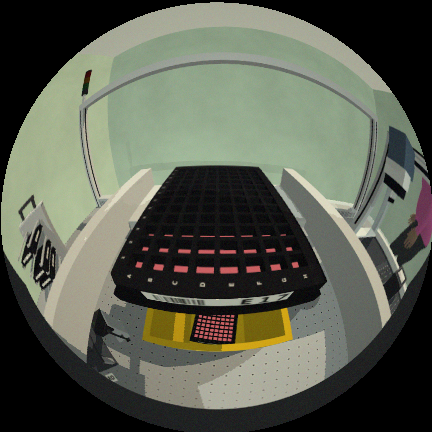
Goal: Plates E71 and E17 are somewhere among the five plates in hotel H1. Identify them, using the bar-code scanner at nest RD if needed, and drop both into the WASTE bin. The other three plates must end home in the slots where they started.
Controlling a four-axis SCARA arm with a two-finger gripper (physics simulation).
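Frame: origin at the arm's base, x ahead, y left, z up, level; centimetres.
Where they show: gripper, between the fingertips: (216,176).
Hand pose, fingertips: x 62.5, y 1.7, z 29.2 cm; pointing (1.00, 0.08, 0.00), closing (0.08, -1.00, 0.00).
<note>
After its pixels a point has its place.
My gripper (216,176) {y 1.7, x 62.5, z 29.2 cm} is shut on a black plate (220,220) {y 1.2, x 58.3, z 28.5 cm}, with one pale finger along each side. The plate is level; its front label reads E17 and pink wells show in its front rows. The yellow bin (222,346) {y 0.5, x 52.7, z 21.3 cm} is on the deck below and beyond the plate's front edge, apart from it. A smaller-looking black plate with pink wells (215,327) {y 1.6, x 57.6, z 3.2 cm} shows inside the bin; its label cannot be read. A hotel (45,212) {y 48.7, x 62.7, z 24.4 cm} with a top handle and several dark plates is at the far left. Its name does not show. The held plate hides part of the bin.
A dark stand (100,340) {y 27.2, x 44.9, z 1.8 cm} with a small tag rises from the perforated deck (260,377) {y -7.9, x 45.0, z 1.3 cm} at the lower left. A grey frame (220,59) {y 3.5, x 100.6, z 58.1 cm} with a signal light (87,82) {y 68.5, x 102.3, z 75.1 cm} spans the back. At the right are a blue-grey screen (398,145) and a person in pink (420,215).
</note>
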